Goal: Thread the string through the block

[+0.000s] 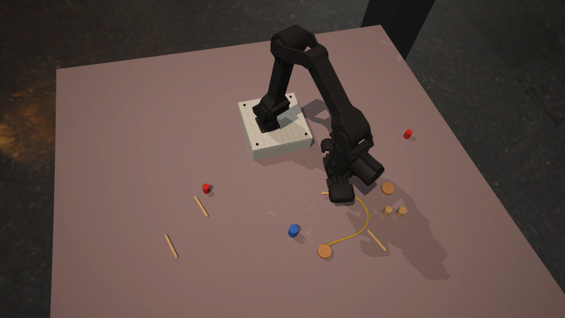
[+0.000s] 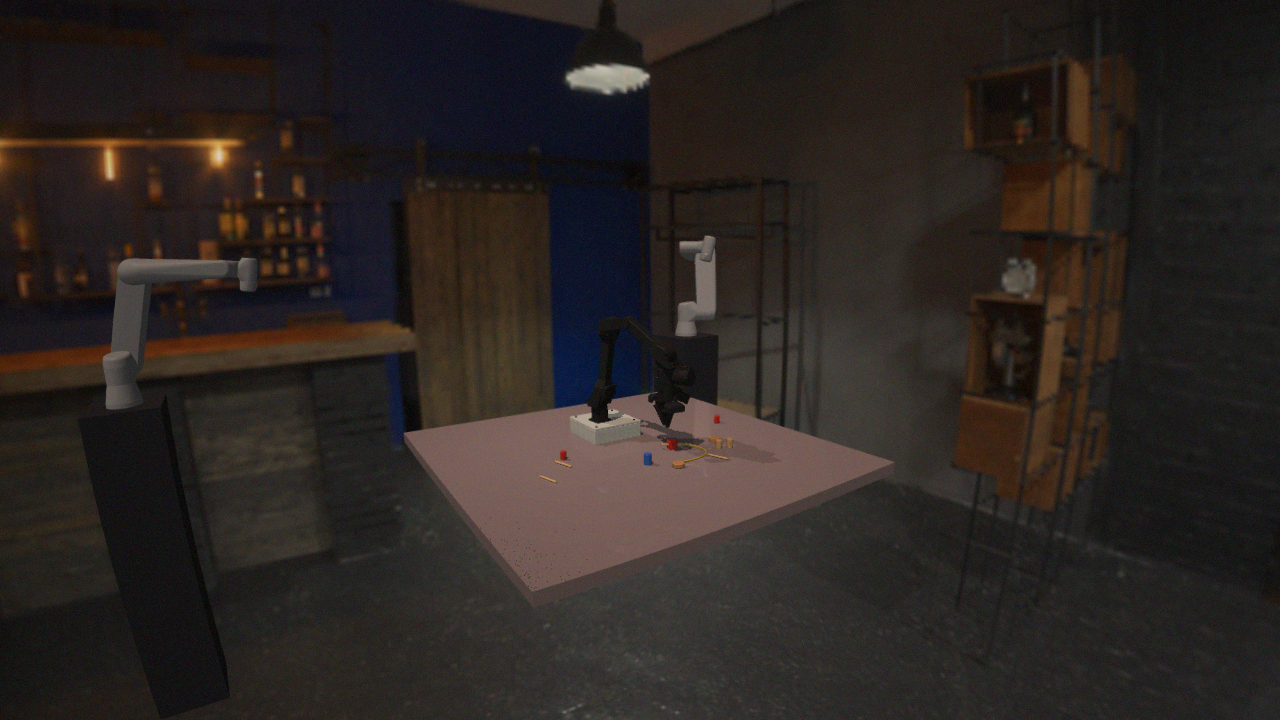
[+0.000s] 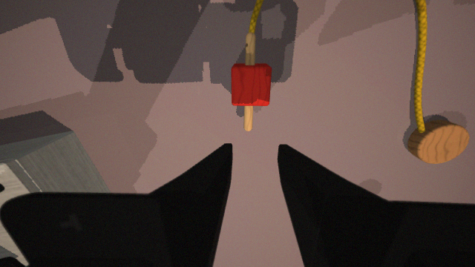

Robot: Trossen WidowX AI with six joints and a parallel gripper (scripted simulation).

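The red cube is 1 cm ahead of my gripper tip, 2 cm to the left of it and 7 cm below it. From my gripper tip the other things lie so: red cylinder 14 cm behind, 33 cm to the right, 7 cm below; then blue cylinder 7 cm ahead, 14 cm to the right, 7 cm below.
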